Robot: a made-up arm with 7 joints.
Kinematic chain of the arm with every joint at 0, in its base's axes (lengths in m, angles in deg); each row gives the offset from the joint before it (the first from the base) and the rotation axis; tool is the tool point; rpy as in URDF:
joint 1: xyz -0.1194 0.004 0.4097 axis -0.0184 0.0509 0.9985
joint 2: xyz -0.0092 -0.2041 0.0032 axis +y
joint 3: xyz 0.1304 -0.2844 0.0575 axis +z
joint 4: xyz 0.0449 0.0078 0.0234 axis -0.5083 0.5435 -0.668
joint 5: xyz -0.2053 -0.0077 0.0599 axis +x
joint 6: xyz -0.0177 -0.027 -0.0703 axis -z
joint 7: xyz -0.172 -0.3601 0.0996 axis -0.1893 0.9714 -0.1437
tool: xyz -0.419 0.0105 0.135 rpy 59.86 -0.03 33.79
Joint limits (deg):
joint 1: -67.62..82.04
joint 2: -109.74..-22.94
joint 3: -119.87..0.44
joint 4: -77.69..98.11
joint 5: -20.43..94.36
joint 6: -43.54..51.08
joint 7: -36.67..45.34
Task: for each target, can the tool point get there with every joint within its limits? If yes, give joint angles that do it. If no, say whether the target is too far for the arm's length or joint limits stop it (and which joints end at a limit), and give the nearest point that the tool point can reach.
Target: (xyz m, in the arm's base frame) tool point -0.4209 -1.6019 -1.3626
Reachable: no: too far | nearest point -0.3137 -0.9667 -0.2553 | short by 1.281 m
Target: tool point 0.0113 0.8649 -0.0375
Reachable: no: joint limits stop it (at a limit: joint 1, joint 3, joint 4, joint 5) | nearest point 0.0851 0.6449 0.0662 | short by 0.254 m
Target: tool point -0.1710 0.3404 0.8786
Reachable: yes | joints -27.07 -44.61 -87.67 40.24 48.97 7.07 10.96
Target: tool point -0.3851 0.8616 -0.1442
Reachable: no: joint limits stop it (at a limit: joint 1, joint 2, joint 3, joint 5) | nearest point -0.4109 0.6737 -0.0210 | short by 0.226 m
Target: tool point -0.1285 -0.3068 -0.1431
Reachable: yes | joints 70.17 -60.32 -59.89 -6.91 48.14 0.21 7.43
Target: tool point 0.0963 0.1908 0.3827
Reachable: yes | joints -28.83 -90.87 -73.88 44.38 77.36 -25.74 -14.80
